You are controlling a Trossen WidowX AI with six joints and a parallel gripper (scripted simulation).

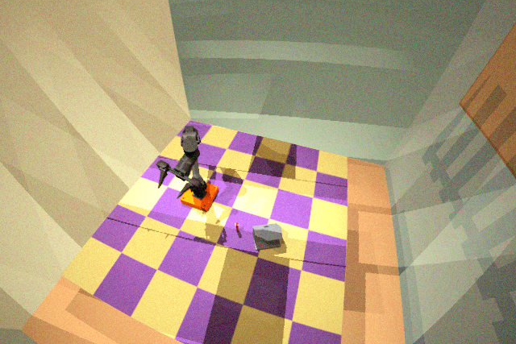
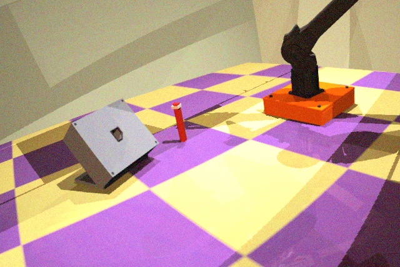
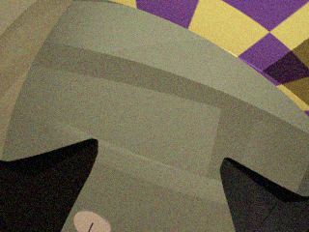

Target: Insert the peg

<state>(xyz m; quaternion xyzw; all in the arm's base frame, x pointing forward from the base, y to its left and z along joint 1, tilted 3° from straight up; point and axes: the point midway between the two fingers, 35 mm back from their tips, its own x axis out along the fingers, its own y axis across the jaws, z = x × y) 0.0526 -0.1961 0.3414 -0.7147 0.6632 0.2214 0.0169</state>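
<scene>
Now: the red peg 32 cm below my gripper tip, 22 cm ahead of it and 13 cm to the left of it. From my gripper tip the other things lie so: grey sloped panel (37 cm ahead, 32 cm below, 17 cm to the left).
</scene>
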